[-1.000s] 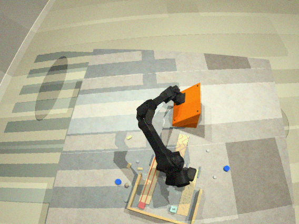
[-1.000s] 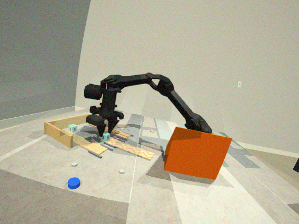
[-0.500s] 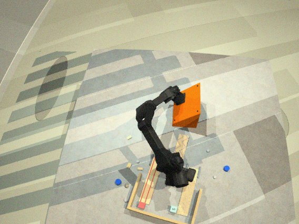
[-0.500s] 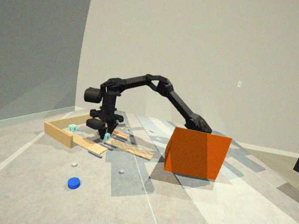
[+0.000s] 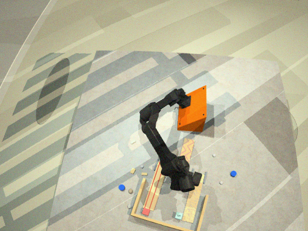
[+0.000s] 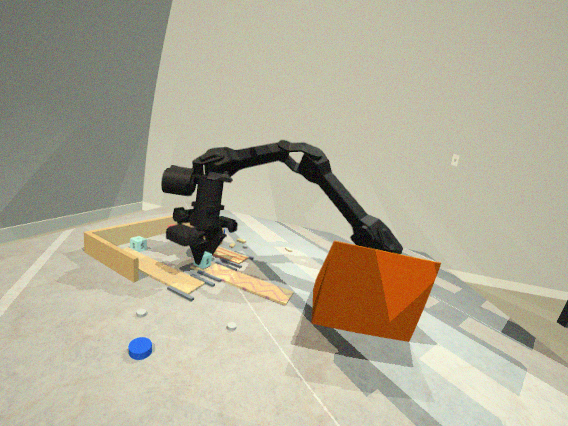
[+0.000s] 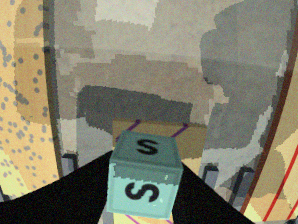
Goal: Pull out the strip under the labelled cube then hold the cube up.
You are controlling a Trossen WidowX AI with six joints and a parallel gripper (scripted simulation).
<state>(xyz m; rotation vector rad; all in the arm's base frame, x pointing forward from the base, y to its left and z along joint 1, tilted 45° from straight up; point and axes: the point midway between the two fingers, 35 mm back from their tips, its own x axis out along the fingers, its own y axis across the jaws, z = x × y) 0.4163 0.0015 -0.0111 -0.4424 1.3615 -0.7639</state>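
The zigzag strip is 100 mm behind my gripper tip, 10 mm to the left of it and 10 mm below it.
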